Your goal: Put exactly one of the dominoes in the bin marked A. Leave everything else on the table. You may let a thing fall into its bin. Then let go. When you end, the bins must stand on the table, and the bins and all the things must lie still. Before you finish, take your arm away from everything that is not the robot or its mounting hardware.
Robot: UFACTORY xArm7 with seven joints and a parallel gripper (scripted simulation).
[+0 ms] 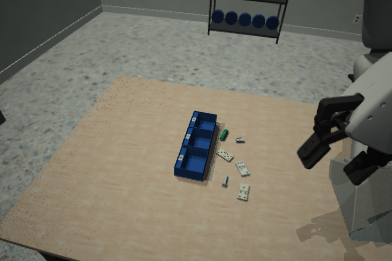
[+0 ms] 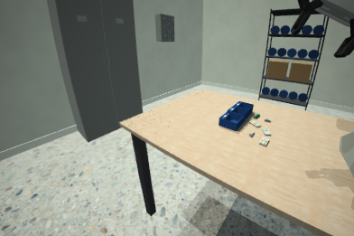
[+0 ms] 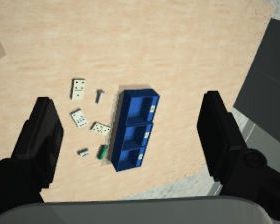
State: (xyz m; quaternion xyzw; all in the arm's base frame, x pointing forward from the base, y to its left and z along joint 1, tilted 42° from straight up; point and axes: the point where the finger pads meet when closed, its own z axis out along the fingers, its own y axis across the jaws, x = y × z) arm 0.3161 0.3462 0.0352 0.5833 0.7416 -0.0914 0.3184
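My hand is 180 mm short of the blue bin, 350 mm to the left of it and 340 mm above it. The rest, counted from my hand: grey bolt 100 mm ahead, 210 mm to the right, 350 mm below; then green battery 90 mm ahead, 400 mm to the right, 350 mm below; then white domino 50 mm ahead, 180 mm to the right, 350 mm below.
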